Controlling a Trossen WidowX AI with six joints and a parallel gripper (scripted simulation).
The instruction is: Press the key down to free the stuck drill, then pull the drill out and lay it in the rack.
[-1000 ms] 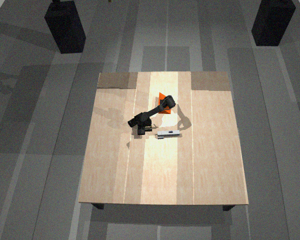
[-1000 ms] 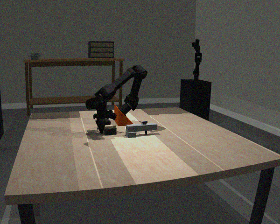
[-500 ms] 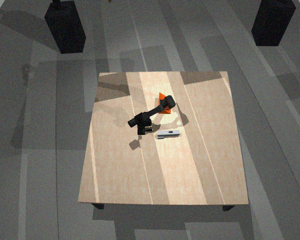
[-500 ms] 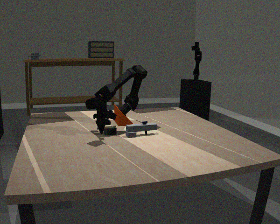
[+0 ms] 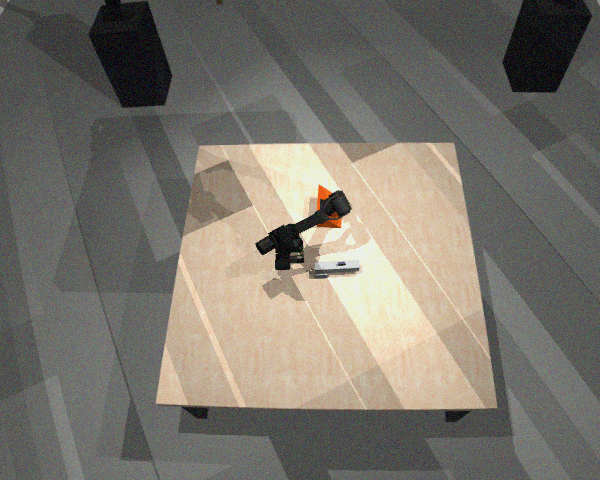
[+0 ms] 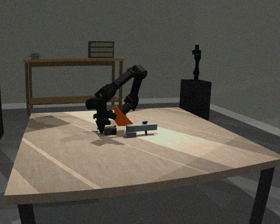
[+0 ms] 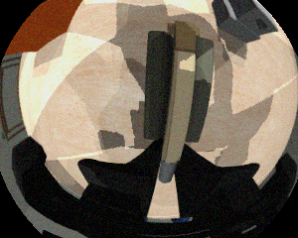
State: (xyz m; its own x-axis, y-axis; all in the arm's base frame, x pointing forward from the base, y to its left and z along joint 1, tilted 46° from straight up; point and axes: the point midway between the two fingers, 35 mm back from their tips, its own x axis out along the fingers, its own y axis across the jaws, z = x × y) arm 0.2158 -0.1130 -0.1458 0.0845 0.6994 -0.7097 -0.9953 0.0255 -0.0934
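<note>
Right now the dark box is 5 cm to the left of my gripper tip and 1 cm above it. Also, from my gripper tip: grey block: 22 cm to the left, 6 cm ahead, 3 cm above; then black key: 25 cm to the left, 6 cm ahead, 4 cm above.
</note>
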